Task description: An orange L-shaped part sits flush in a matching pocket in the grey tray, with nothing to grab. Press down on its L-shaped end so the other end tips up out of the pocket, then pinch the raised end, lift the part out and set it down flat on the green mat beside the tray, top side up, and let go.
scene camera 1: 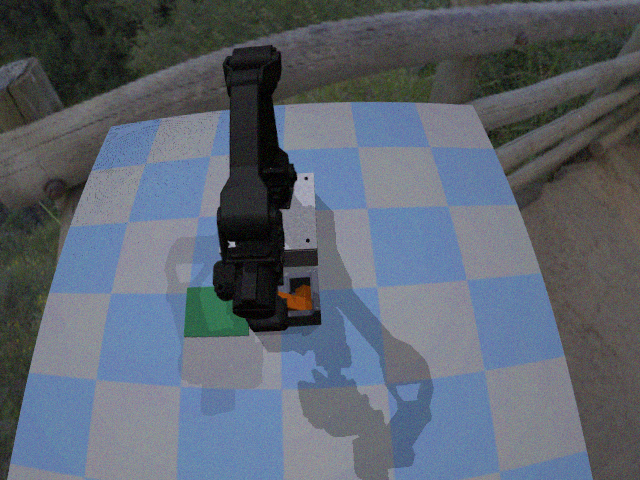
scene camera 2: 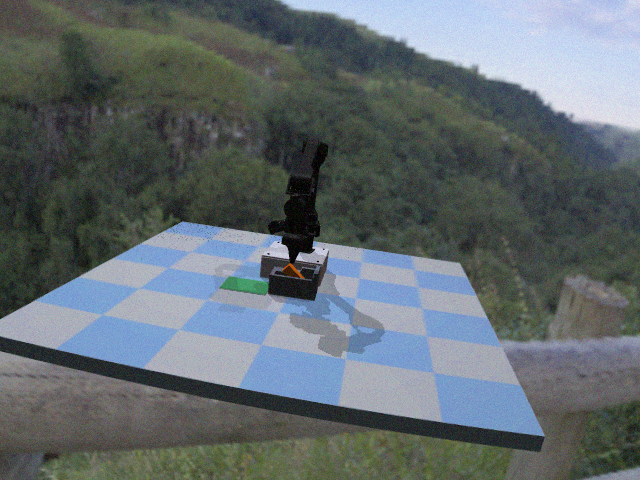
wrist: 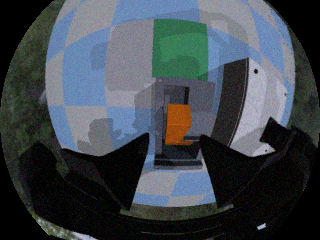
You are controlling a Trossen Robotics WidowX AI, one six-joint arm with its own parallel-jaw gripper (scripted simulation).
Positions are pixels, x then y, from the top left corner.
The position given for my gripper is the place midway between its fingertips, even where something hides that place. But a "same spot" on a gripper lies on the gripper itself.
my gripper: scene camera 1; scene camera 2; wrist 175,137
same spot on my gripper: (scene camera 1: 279,322) = (scene camera 2: 299,237)
